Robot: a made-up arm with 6 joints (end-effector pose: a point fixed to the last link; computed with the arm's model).
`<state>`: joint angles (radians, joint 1 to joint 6).
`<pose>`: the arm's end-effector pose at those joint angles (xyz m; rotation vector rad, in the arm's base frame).
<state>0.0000 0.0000 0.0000 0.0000 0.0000 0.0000</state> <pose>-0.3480 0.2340 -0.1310 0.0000 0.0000 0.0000</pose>
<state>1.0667 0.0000 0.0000 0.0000 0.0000 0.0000</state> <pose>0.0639 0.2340 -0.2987 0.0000 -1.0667 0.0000</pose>
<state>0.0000 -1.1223 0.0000 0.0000 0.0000 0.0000</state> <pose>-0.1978 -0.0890 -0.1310 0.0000 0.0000 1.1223</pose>
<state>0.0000 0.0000 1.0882 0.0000 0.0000 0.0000</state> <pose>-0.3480 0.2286 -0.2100 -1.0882 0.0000 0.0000</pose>
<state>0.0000 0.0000 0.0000 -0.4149 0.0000 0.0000</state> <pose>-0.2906 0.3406 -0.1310 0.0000 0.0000 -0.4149</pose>
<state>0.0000 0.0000 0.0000 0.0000 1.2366 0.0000</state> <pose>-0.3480 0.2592 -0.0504 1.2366 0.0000 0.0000</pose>
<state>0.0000 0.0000 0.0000 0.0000 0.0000 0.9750</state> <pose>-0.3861 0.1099 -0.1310 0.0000 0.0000 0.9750</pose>
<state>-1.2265 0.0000 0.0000 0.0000 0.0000 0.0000</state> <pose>-0.3669 0.2340 0.3721 0.0000 1.2265 0.0000</pose>
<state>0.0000 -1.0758 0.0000 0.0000 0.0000 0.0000</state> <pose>-0.2107 -0.0802 -0.1310 0.0000 0.0000 1.0758</pose>
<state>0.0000 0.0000 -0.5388 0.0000 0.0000 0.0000</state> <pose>-0.3480 0.2064 -0.1011 0.5388 0.0000 0.0000</pose>
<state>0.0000 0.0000 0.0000 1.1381 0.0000 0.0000</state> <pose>-0.2596 -0.0702 -0.1310 0.0000 0.0000 1.1381</pose>
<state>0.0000 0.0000 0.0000 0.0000 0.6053 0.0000</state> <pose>-0.3480 0.2592 -0.0957 0.6053 0.0000 0.0000</pose>
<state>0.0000 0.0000 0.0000 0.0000 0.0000 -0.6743</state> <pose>-0.2654 0.2737 -0.1310 0.0000 0.0000 -0.6743</pose>
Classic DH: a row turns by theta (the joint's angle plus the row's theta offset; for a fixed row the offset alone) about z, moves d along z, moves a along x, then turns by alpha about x. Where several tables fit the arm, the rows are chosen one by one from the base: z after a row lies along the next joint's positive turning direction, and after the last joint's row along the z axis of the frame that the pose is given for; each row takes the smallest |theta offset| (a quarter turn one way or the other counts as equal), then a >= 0, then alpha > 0; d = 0 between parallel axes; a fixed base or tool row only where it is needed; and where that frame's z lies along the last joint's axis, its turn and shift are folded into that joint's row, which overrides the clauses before.
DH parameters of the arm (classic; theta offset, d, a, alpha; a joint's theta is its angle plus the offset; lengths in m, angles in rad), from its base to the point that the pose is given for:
base (fixed): 0 0.134 0 1.5708
joint 1: 0 -0.192 -0.016 1.5708
joint 2: 1.5708 0.3 0.026 -1.5708
joint 3: 0 0.05 0.015 -1.5708
joint 4: 0 0.093 -0.039 -1.5708
joint 5: 0 -0.184 0.054 1.5708
joint 6: 0.7854 0 -0.1386 0
tool (fixed): 0.7854 -0.058 0 0

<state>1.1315 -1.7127 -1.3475 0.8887 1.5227 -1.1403</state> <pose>0.3791 0.0088 0.1910 -0.3950 1.8439 1.0393</pose>
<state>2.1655 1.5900 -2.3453 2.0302 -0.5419 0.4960</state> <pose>0.3824 0.0958 0.5471 0.4163 1.5805 1.1814</pose>
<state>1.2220 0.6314 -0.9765 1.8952 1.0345 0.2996</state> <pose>0.4328 -0.0046 -0.2484 -0.1643 -1.1389 2.3776</pose>
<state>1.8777 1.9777 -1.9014 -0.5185 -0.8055 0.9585</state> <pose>0.2410 0.5827 0.1877 1.6728 -2.5963 -0.0732</pose>
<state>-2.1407 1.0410 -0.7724 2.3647 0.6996 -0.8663</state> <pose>-0.1896 0.0790 0.5636 0.9451 1.8897 -0.1767</pose>
